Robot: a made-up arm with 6 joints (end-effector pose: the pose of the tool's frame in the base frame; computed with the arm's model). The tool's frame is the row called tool. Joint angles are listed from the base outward.
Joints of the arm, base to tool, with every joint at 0 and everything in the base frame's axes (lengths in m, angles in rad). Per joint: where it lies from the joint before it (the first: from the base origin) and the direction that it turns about. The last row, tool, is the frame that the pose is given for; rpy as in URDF.
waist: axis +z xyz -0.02 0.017 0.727
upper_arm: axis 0 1 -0.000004 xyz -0.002 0.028 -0.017
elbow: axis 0 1 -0.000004 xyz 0.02 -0.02 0.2
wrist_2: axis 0 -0.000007 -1 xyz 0.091 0.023 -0.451
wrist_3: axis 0 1 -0.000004 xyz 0.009 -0.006 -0.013
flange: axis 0 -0.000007 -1 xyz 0.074 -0.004 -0.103
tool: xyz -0.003 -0.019 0.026 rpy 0 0 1.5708
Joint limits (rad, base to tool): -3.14..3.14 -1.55..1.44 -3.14..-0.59 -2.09..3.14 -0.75..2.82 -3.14..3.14
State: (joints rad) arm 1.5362 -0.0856 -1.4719 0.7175 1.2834 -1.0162
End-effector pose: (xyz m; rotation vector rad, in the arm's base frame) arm -0.0403 0.5902 0.9496 -0.6000 0.7235 -2.1414
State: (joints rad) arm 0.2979 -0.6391 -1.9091 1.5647 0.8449 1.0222
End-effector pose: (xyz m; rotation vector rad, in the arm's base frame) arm 0.1065 0.1000 1.3855 1.5943 -1.5681 0.6927
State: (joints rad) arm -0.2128 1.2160 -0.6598 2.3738 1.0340 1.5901
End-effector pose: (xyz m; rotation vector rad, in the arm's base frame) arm -0.0152 0.0732 0.2364 0.6992 0.7013 -2.6489
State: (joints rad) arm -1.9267 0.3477 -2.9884 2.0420 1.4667 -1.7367
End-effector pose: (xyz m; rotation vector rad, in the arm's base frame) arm -0.0293 -0.2579 1.4387 -2.3838 -0.3811 1.7383
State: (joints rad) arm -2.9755 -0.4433 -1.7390 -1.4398 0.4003 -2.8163
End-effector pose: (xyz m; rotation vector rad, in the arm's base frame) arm -0.3433 -0.1252 1.2996 2.3082 0.4811 1.2168
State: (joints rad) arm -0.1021 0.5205 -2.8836 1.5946 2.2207 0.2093
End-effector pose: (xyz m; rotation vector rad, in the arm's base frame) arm 0.3896 0.1002 1.2546 0.9804 -1.0592 2.1186
